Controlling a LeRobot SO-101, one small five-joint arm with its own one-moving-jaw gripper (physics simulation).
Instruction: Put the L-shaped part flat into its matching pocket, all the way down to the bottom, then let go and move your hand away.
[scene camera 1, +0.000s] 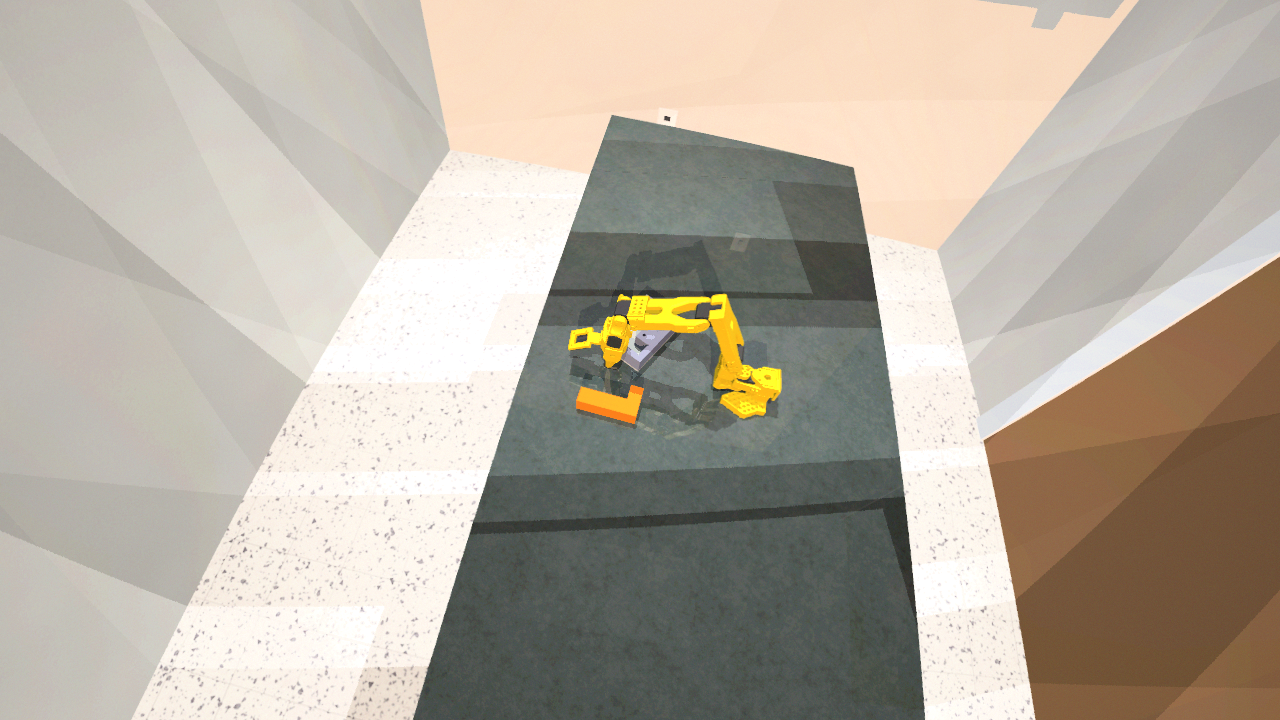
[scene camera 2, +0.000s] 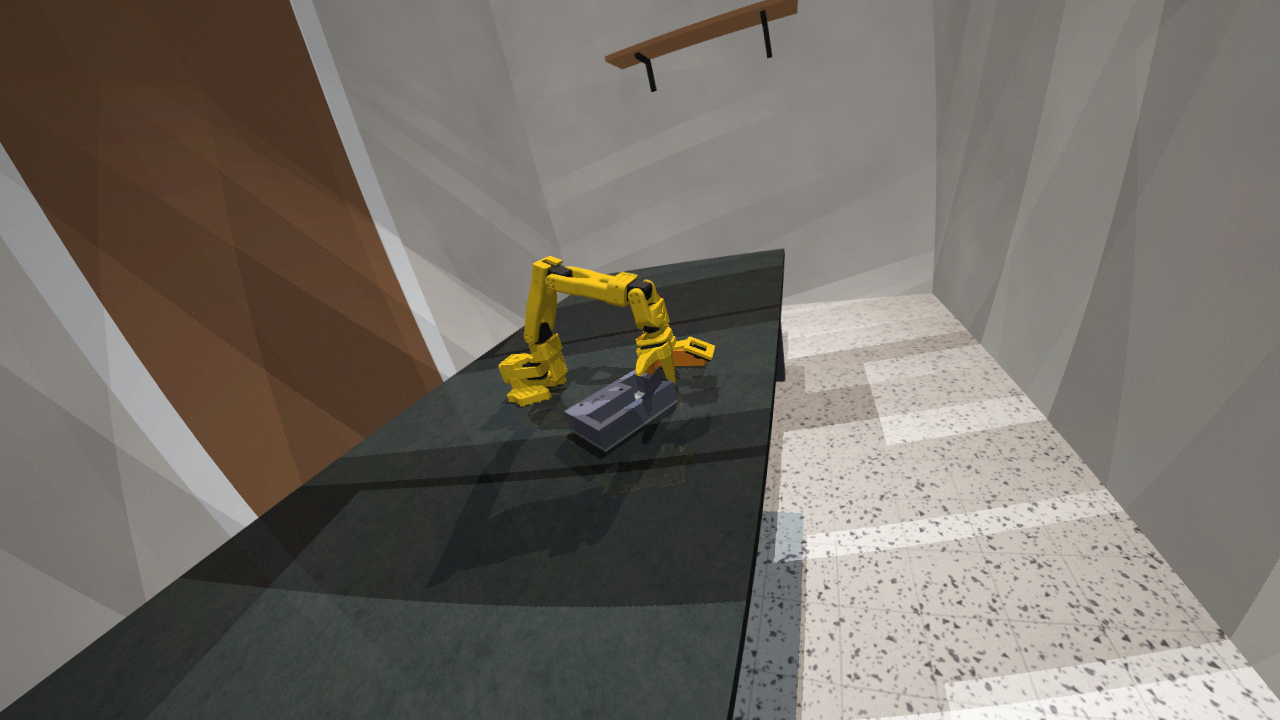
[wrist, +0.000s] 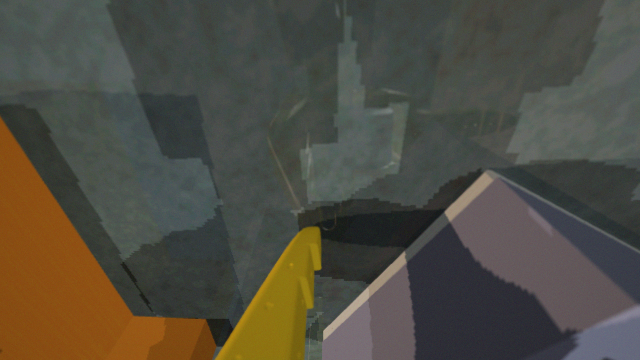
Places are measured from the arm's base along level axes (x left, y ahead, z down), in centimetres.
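Pixels of known places: end effector, tool point: (scene camera 1: 608, 364) (wrist: 320, 242); arm's base, origin of the base link: (scene camera 1: 733, 390) (scene camera 2: 547, 390).
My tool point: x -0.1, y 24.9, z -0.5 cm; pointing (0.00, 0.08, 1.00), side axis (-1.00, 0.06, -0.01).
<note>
Ahead of a thing's pixels: the offset from my tool point to its top centre. Level surfaces: height alone.
The orange L-shaped part @(dx +7.7, dy -1.7, dz -2.5 cm) (scene camera 1: 608, 404) (scene camera 2: 689, 358) (wrist: 45, 240) lies on the dark table, outside and apart from the pocket block. In the second scene view it is partly hidden behind the arm. The grey-purple pocket block @(dx -8.2, dy -5.2, dz -3.2 cm) (scene camera 1: 637, 356) (scene camera 2: 626, 428) (wrist: 500, 225) stands on the table, its pocket facing up and partly covered by the gripper in the scene views. My gripper (scene camera 1: 614, 361) (scene camera 2: 655, 374) is open and empty, at one end of the block. In the wrist view one notched jaw (wrist: 287, 300) shows, between the orange part and the block; the moving jaw is out of the picture.
The dark table @(dz +0.5 cm) (scene camera 1: 698, 608) (scene camera 2: 501, 644) carries the yellow arm (scene camera 1: 675, 313) (scene camera 2: 586, 282), whose forearm reaches above the block in the first scene view. The table's long edge runs beyond the orange part, with speckled floor (scene camera 1: 358, 501) (scene camera 2: 939, 537) past it.
</note>
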